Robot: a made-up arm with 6 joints.
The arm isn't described. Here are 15 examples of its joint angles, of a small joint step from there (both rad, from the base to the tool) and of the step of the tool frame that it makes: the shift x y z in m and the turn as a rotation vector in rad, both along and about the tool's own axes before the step.
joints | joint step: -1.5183 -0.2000 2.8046 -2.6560 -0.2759 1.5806 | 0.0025 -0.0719 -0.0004 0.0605 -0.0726 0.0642
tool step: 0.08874 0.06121 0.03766 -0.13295 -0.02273 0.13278
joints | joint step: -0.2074 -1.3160 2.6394 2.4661 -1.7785 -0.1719 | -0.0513 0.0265 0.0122 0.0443 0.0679 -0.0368
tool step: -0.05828 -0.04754 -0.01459 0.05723 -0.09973 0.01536
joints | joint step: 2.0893 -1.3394 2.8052 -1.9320 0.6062 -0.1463 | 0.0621 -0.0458 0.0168 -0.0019 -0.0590 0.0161
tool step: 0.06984 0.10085 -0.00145 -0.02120 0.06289 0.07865
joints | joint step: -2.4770 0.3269 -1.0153 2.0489 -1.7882 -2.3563 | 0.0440 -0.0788 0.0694 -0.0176 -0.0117 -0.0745
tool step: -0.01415 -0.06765 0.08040 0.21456 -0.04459 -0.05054
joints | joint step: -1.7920 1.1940 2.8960 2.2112 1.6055 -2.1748 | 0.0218 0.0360 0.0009 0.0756 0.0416 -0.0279
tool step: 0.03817 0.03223 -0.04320 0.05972 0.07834 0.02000
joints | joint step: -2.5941 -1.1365 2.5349 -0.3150 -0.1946 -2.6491 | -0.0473 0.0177 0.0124 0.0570 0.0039 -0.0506
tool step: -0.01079 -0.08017 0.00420 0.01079 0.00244 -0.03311
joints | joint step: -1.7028 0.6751 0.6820 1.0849 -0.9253 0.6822 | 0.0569 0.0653 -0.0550 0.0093 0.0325 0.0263
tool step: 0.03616 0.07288 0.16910 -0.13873 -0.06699 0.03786
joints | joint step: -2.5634 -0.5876 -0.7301 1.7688 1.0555 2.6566 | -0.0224 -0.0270 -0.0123 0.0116 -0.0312 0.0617
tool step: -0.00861 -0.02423 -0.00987 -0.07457 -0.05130 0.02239
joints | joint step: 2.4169 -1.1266 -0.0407 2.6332 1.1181 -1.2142 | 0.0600 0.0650 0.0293 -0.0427 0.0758 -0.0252
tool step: 0.03059 -0.04570 -0.06664 0.05723 -0.12563 0.08371
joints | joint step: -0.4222 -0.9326 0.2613 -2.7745 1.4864 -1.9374 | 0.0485 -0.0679 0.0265 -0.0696 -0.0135 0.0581
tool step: -0.05818 0.05591 -0.08045 -0.03159 -0.14285 -0.06418
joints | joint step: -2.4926 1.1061 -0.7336 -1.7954 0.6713 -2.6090 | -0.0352 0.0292 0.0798 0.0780 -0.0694 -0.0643
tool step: 0.03980 -0.06214 -0.03378 0.05763 -0.04530 -0.09863
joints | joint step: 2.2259 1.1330 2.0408 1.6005 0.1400 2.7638 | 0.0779 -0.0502 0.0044 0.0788 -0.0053 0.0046
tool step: 0.02990 0.05639 -0.14380 -0.02841 0.05462 0.03746
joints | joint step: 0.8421 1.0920 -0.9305 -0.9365 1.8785 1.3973 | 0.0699 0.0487 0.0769 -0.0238 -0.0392 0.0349
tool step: -0.03653 0.04465 0.10178 -0.01827 -0.03605 0.00435
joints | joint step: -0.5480 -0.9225 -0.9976 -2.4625 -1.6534 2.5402 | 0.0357 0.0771 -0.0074 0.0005 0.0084 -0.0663
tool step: 0.01320 -0.06955 -0.04840 0.14708 0.04080 -0.03209
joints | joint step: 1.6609 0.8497 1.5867 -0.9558 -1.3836 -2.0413 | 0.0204 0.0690 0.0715 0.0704 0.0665 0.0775
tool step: 0.07116 0.02162 0.06427 -0.10071 -0.02460 0.07300
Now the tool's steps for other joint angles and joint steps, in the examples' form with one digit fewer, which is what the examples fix.
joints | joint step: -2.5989 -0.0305 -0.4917 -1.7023 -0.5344 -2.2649 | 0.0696 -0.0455 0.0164 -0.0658 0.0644 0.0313
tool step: -0.0360 -0.0608 0.0339 -0.0235 0.0432 -0.0453
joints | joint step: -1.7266 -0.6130 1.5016 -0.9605 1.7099 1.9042 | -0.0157 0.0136 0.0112 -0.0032 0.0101 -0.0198
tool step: -0.0247 -0.0004 -0.0046 0.0239 -0.0086 -0.0051
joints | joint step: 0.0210 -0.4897 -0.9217 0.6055 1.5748 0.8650 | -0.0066 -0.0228 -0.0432 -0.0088 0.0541 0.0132
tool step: -0.0295 -0.0049 0.0282 -0.0069 -0.0128 -0.0336
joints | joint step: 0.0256 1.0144 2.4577 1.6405 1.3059 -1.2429 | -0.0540 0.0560 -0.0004 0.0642 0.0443 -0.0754
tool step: -0.0695 0.0734 -0.0797 0.1023 0.1106 0.0765
